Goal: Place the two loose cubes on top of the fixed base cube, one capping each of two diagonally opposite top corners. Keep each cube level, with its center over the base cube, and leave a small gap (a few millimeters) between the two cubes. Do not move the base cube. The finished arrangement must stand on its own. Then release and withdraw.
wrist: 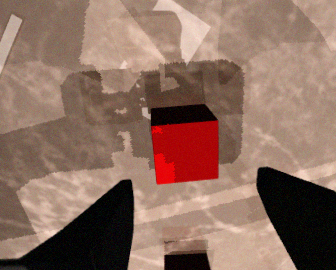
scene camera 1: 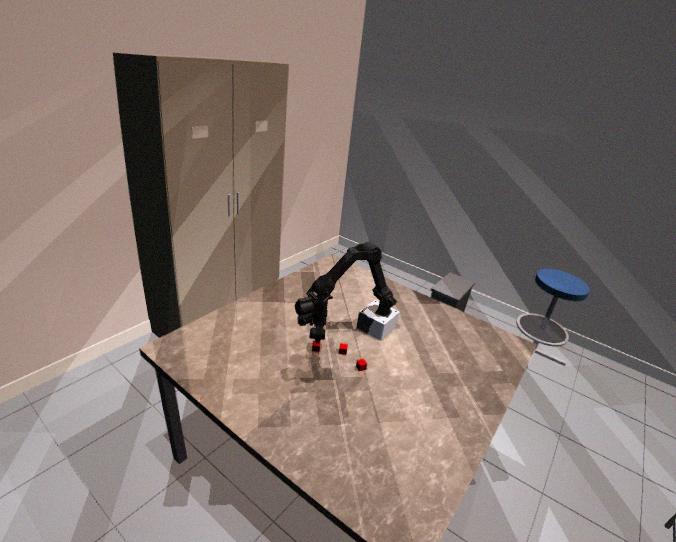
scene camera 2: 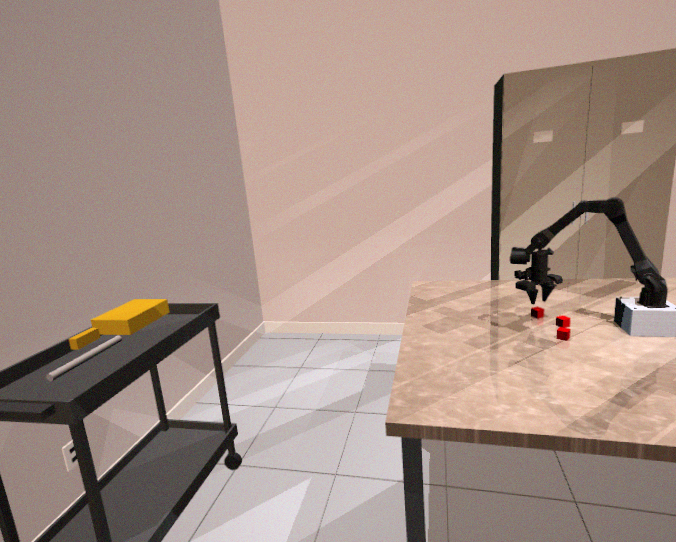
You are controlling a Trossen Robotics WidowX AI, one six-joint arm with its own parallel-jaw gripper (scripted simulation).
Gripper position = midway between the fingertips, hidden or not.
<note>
My gripper [scene camera 2: 538, 303] is open, with nothing in its grasp. Also in view: a cube [wrist: 185, 139].
My gripper also shows in the wrist view [wrist: 195, 183].
</note>
